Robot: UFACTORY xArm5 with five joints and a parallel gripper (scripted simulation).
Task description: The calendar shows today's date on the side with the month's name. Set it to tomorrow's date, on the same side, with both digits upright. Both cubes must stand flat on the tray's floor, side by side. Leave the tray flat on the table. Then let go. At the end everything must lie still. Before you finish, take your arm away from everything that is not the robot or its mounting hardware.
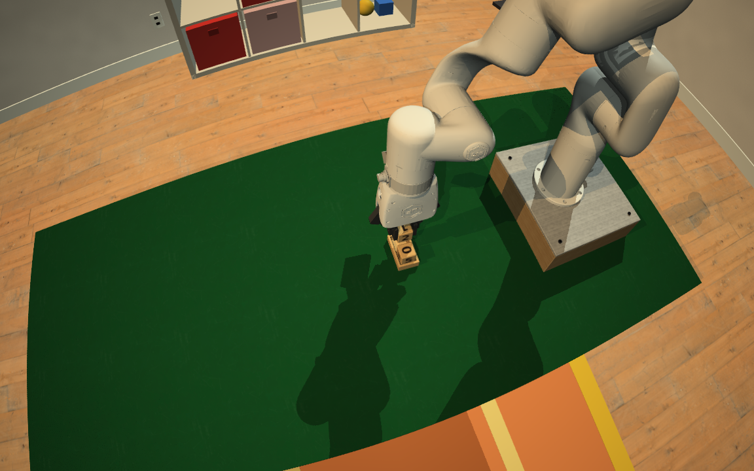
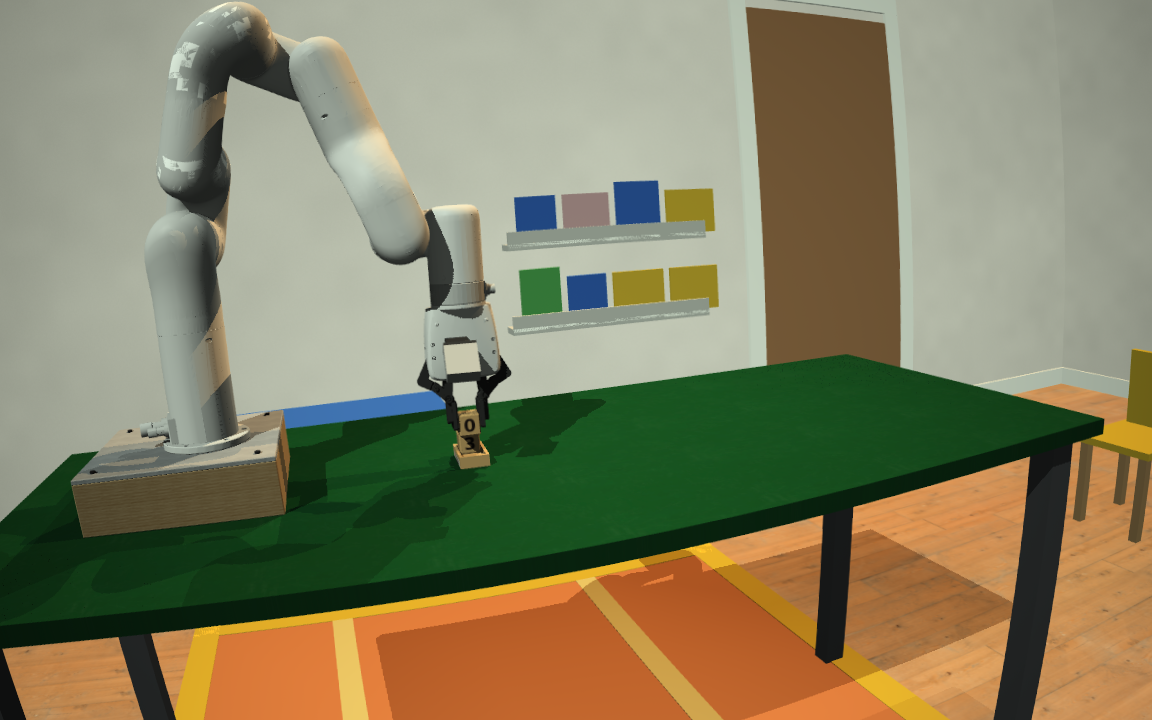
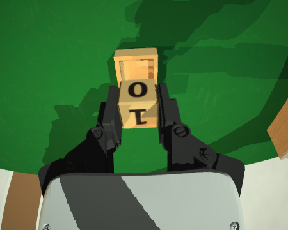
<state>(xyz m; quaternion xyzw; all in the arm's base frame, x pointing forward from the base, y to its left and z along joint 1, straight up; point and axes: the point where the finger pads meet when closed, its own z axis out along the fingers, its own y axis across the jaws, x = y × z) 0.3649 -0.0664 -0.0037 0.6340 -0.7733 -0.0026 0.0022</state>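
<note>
My hand is 5 cm above the date cube, 3 cm to the right of it and 1 cm short of it. Round my hand: wooden tray (7 cm below, 2 cm to the left).
</note>
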